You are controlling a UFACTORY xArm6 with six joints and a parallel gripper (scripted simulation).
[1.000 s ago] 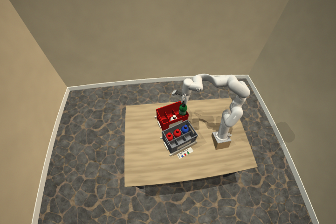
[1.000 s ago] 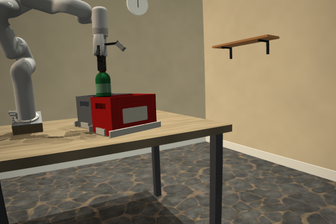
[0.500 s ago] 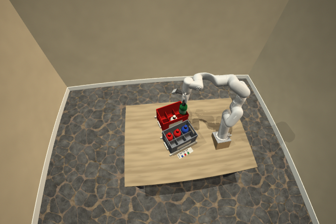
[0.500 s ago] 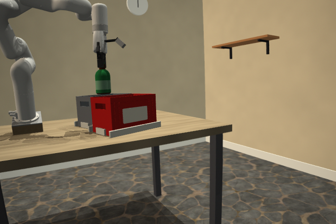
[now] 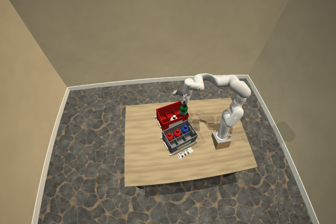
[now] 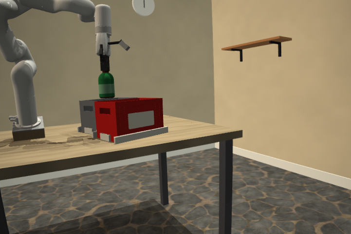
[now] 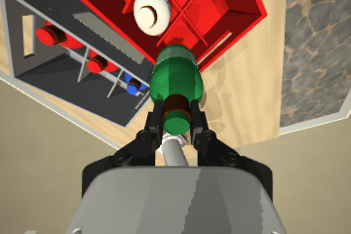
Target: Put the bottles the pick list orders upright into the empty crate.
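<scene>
Now: hand 70 mm above the green-label bottle. Round my hand: white-label bottle: 250 mm below, 80 mm ahead, 20 mm to the left; then red crate: 250 mm below, 100 mm ahead, 20 mm to the right; then blue bottle: 250 mm below, 130 mm to the left, 30 mm behind.
</scene>
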